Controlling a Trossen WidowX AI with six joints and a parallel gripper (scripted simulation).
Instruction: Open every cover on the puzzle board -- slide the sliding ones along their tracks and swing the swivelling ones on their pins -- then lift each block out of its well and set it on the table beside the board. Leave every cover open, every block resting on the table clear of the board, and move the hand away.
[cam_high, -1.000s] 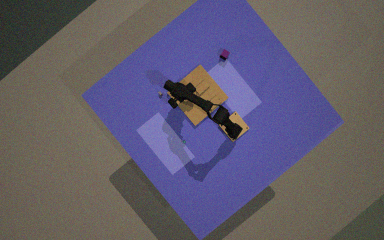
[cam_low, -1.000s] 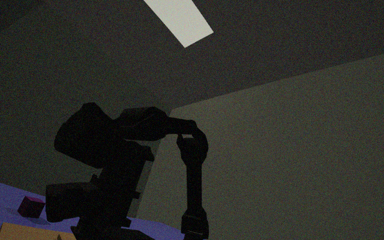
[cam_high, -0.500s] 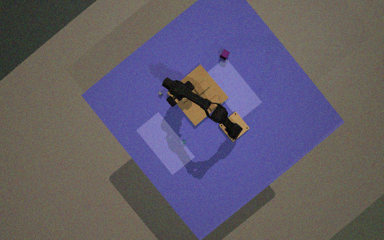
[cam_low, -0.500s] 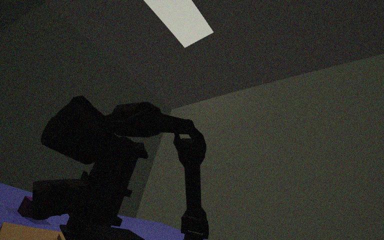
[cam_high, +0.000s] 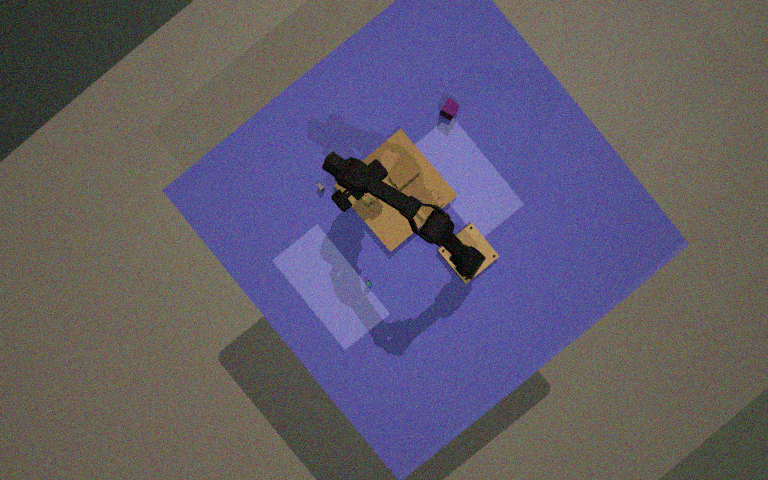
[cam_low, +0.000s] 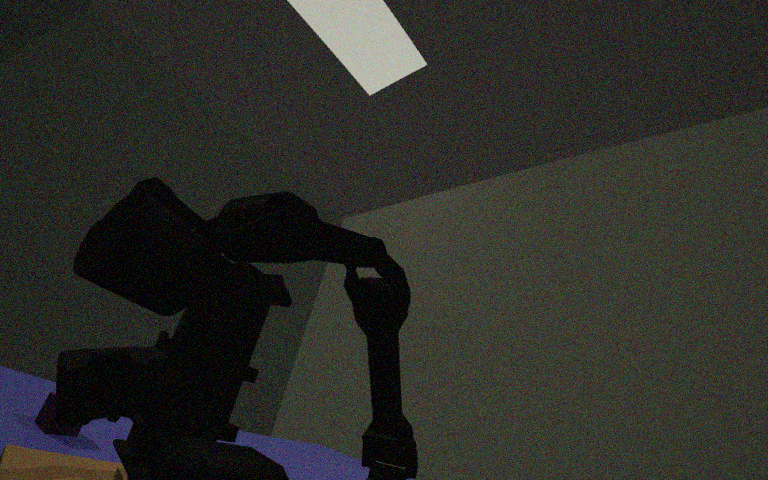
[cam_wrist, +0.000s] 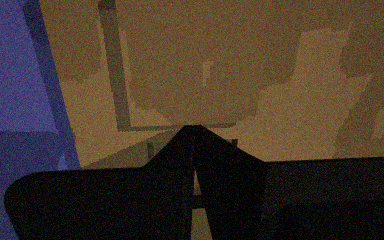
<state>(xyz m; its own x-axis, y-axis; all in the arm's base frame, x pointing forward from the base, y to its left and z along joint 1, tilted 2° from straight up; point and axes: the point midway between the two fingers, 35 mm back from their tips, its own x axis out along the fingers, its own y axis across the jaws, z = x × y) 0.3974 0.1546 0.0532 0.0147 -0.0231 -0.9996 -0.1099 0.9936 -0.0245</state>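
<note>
Right now my gripper tip is 90 mm short of the small grey block, 110 mm to the right of it and 20 mm above it. The rest, counted from my gripper tip: small green block 270 mm behind, 160 mm to the left, 20 mm below; magenta block 60 mm ahead, 400 mm to the right, 10 mm below.
</note>
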